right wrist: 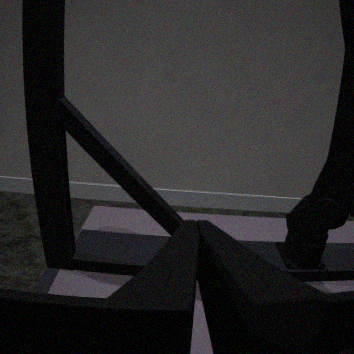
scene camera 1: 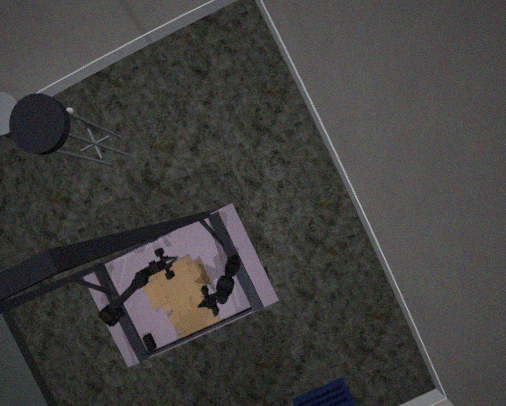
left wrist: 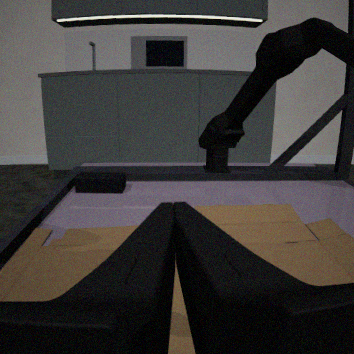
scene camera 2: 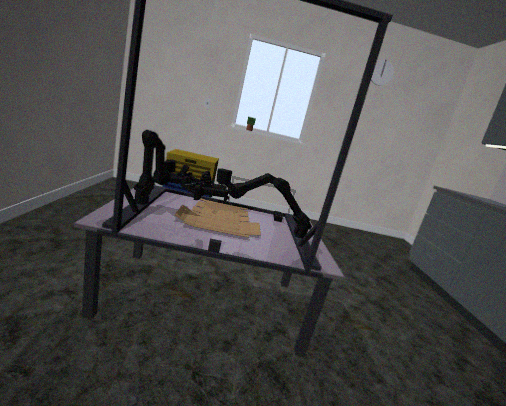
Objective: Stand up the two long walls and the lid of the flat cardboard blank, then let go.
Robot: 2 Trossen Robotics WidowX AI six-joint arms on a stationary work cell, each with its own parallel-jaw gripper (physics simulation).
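Frame: origin at the left arm's base, x ahead, y left, z up, level; metres.
Seen in the pictures: left gripper, between the fingertips: [scene camera 1: 197,306] [left wrist: 172,213]; right gripper, between the fingertips: [right wrist: 194,231] [scene camera 1: 177,256] [scene camera 2: 181,185]; left arm's base, origin of its link: [right wrist: 298,255] [scene camera 1: 234,259] [scene camera 2: 140,202]; right arm's base, origin of its link: [scene camera 1: 119,312] [left wrist: 216,169] [scene camera 2: 299,235].
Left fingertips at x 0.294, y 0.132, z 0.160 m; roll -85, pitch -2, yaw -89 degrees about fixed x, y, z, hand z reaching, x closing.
Observation:
Offsets run from my left fingertips to a thing's top centre. Level surfaces: height alone.
The cardboard blank [scene camera 1: 182,300] [scene camera 2: 220,219] [left wrist: 257,231] lies mostly flat on the table @[dz -0.178 m] [scene camera 1: 264,294] [scene camera 2: 100,216]; in scene camera 2 its left end flap tilts up slightly. No tall wall or lid stands upright. My left gripper [scene camera 1: 201,305] [left wrist: 172,213] is shut and empty, over the blank's lower right part in scene camera 1. My right gripper [scene camera 1: 175,259] [right wrist: 194,231] is shut and empty, above the blank's upper edge in scene camera 1. In scene camera 2 the grippers overlap, hiding their fingertips. The blank does not show in the right wrist view.
A dark frame [scene camera 2: 350,132] rises around the table. A small black block @[dx +0.521, dy +0.154, dz -0.143 m] [scene camera 1: 149,342] [scene camera 2: 278,216] [left wrist: 100,183] sits near the table edge, and another black block @[dx +0.163, dy -0.500, dz -0.121 m] [scene camera 2: 215,245] is at the front edge. A yellow tool chest [scene camera 2: 200,162] stands behind the table.

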